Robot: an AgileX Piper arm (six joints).
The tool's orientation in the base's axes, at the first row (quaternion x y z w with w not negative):
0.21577 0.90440 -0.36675 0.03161
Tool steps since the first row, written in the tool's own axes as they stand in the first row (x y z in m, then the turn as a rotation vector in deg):
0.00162 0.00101 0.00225 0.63 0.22 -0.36
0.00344 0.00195 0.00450 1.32 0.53 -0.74
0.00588 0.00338 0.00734 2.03 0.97 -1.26
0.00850 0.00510 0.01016 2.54 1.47 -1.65
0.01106 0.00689 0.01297 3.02 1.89 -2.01
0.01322 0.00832 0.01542 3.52 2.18 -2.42
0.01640 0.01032 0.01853 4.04 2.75 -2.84
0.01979 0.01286 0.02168 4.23 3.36 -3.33
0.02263 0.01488 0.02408 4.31 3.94 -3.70
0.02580 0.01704 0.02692 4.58 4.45 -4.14
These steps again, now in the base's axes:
-0.00128 -0.00028 -0.00265 -0.44 0.62 -0.02
-0.00276 -0.00054 -0.00529 -0.90 1.32 -0.09
-0.00467 -0.00065 -0.00881 -1.31 2.22 -0.15
-0.00661 -0.00050 -0.01255 -1.52 2.99 -0.30
-0.00847 -0.00033 -0.01631 -1.75 3.68 -0.41
-0.01008 -0.00028 -0.01949 -2.04 4.32 -0.41
-0.01245 0.00006 -0.02375 -2.23 5.16 -0.59
-0.01478 0.00079 -0.02842 -2.10 5.95 -0.67
-0.01676 0.00150 -0.03210 -1.90 6.60 -0.79
-0.01902 0.00212 -0.03625 -1.89 7.32 -0.86

